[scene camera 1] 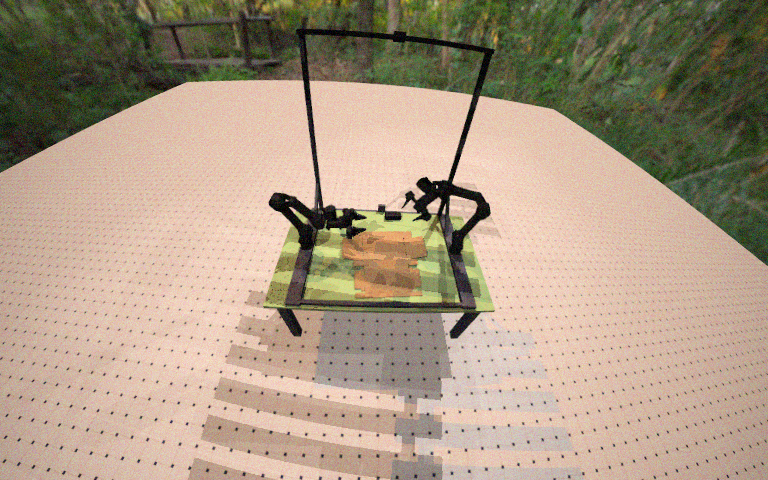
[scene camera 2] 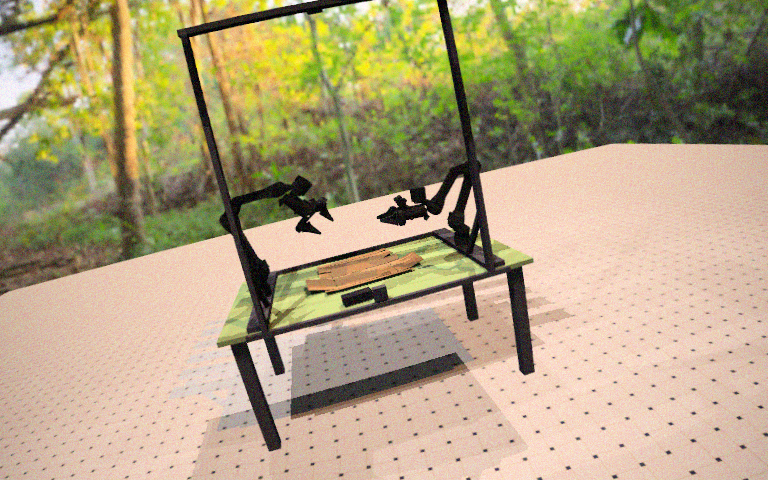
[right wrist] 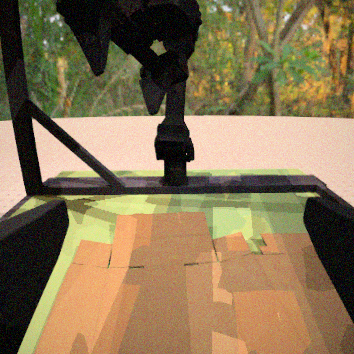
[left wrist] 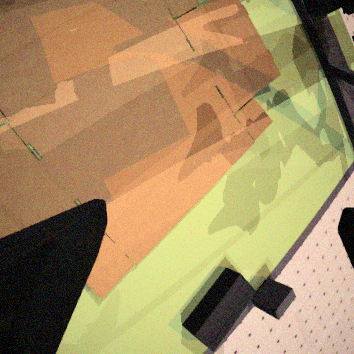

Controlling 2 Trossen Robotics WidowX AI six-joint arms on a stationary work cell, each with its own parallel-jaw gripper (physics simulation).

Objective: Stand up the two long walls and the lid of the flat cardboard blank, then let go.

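Seen in the pictures: left gripper, between the fingertips: (scene camera 1: 407, 214) (scene camera 2: 327, 227) (right wrist: 128, 95) (left wrist: 224, 215); right gripper, between the fingertips: (scene camera 1: 366, 223) (scene camera 2: 378, 219) (right wrist: 187, 210); left arm's base, origin of its link: (scene camera 1: 454, 251) (right wrist: 174, 180); right arm's base, origin of its link: (scene camera 1: 306, 245) (scene camera 2: 463, 244) (left wrist: 313, 5).
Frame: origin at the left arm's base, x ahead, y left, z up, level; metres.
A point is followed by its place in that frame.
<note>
The brown cardboard blank (scene camera 1: 387, 278) @[x 0.431, y 0.208, z -0.011 m] (scene camera 2: 362, 271) @[x 0.444, y 0.052, z -0.019 m] (left wrist: 150, 112) @[x 0.459, y -0.016, z -0.017 m] (right wrist: 165, 290) @[x 0.366, y -0.016, z -0.017 m] lies spread out on the green table (scene camera 1: 328, 288) @[x 0.747, y 0.278, z -0.019 m], flat or nearly so, with its slots and flaps visible. No long wall or lid stands upright. My left gripper (scene camera 1: 409, 212) @[x 0.337, y -0.053, z 0.232 m] (scene camera 2: 325, 225) @[x 0.337, y -0.053, z 0.232 m] (left wrist: 224, 215) @[x 0.337, y -0.053, z 0.232 m] (right wrist: 128, 95) @[x 0.337, y -0.053, z 0.232 m] is open and empty, in the air above the table's far side in scene camera 1. My right gripper (scene camera 1: 364, 223) @[x 0.558, y 0.001, z 0.204 m] (scene camera 2: 379, 217) @[x 0.558, y 0.001, z 0.204 m] (right wrist: 187, 210) @[x 0.558, y 0.001, z 0.204 m] is open and empty, raised above the table near the blank's far left end in scene camera 1.
Two black blocks, a larger one (scene camera 1: 392, 215) @[x 0.384, y -0.289, z 0.016 m] (scene camera 2: 356, 297) @[x 0.374, y -0.332, z 0.006 m] (left wrist: 217, 305) @[x 0.372, y -0.283, z 0.016 m] and a smaller one (scene camera 1: 381, 208) @[x 0.460, y -0.357, z 0.017 m] (scene camera 2: 380, 292) @[x 0.458, y -0.381, z 0.019 m] (left wrist: 274, 297) @[x 0.454, y -0.358, z 0.023 m], sit at the table edge beside the blank. A tall black frame (scene camera 1: 309, 113) @[x 0.882, y -0.340, z 0.652 m] (scene camera 2: 206, 124) @[x 0.033, y -0.380, z 0.711 m] (right wrist: 15, 90) @[x 0.040, y -0.358, z 0.238 m] rises from the table's sides.
</note>
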